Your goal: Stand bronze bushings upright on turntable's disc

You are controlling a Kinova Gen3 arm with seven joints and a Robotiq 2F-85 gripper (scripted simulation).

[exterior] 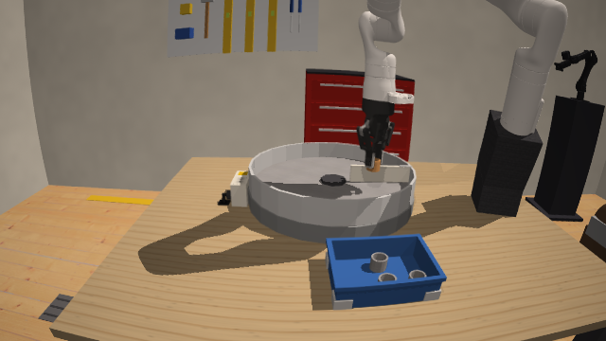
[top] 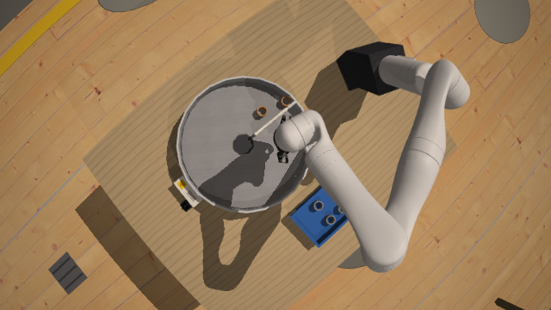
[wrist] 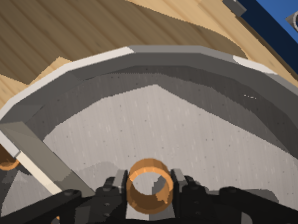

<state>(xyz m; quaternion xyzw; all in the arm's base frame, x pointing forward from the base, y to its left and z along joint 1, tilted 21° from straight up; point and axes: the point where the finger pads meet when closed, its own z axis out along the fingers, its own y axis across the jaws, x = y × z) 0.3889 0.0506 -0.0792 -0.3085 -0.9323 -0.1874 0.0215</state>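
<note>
My hand is 9 cm short of the grey turntable disc, 8 cm above it and 5 cm to the left of it. The rest, counted from my hand: blue crate (28 cm to the left, 11 cm below, 2 cm behind).
</note>
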